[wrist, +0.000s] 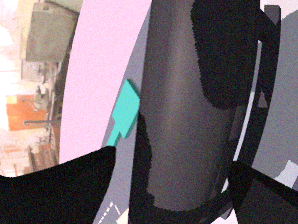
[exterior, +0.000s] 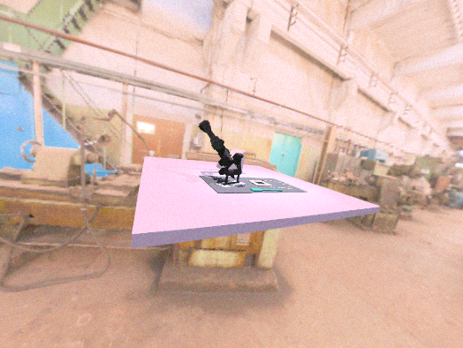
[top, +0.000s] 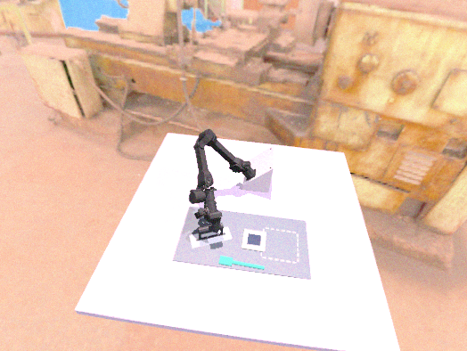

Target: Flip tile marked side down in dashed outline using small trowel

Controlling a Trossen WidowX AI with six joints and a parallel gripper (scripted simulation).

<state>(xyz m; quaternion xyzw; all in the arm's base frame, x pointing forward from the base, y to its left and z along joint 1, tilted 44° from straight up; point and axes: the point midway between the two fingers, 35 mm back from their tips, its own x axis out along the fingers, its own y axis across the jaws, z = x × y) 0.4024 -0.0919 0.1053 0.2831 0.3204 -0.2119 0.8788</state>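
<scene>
The trowel lies 20 mm behind my gripper tip, 10 mm to the right of it and 20 mm below it. From my gripper tip the other things lie so: teal flat tool (110 mm ahead, 120 mm to the left, 50 mm below); grey mat (30 mm behind, 140 mm to the left, 70 mm below); white tile (30 mm behind, 190 mm to the left, 50 mm below).
</scene>
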